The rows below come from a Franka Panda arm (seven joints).
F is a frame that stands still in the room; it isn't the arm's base.
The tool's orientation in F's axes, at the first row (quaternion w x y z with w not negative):
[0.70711 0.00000 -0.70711 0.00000]
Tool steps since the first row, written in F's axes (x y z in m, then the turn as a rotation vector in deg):
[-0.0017 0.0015 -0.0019 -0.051 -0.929 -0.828]
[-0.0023 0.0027 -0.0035 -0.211 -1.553 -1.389]
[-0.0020 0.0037 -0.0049 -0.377 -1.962 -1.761]
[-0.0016 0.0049 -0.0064 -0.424 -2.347 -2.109]
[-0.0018 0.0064 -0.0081 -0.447 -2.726 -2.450]
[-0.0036 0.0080 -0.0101 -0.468 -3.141 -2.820]
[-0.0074 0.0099 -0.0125 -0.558 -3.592 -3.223]
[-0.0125 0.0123 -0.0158 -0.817 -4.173 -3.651]
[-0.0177 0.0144 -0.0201 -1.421 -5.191 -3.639]
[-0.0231 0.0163 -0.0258 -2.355 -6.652 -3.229]
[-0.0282 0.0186 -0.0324 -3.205 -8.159 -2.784]
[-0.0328 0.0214 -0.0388 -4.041 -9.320 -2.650]
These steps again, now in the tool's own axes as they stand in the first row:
[-0.0019 0.0015 0.0017 -0.828 -0.929 0.051]
[-0.0035 0.0027 0.0023 -1.389 -1.553 0.211]
[-0.0049 0.0037 0.0020 -1.761 -1.962 0.377]
[-0.0064 0.0049 0.0016 -2.109 -2.347 0.424]
[-0.0081 0.0064 0.0018 -2.450 -2.726 0.447]
[-0.0101 0.0080 0.0036 -2.820 -3.141 0.468]
[-0.0125 0.0099 0.0074 -3.223 -3.592 0.558]
[-0.0158 0.0123 0.0125 -3.651 -4.173 0.817]
[-0.0201 0.0144 0.0177 -3.639 -5.191 1.421]
[-0.0258 0.0163 0.0231 -3.229 -6.652 2.355]
[-0.0324 0.0186 0.0282 -2.784 -8.159 3.205]
[-0.0388 0.0214 0.0328 -2.650 -9.320 4.041]

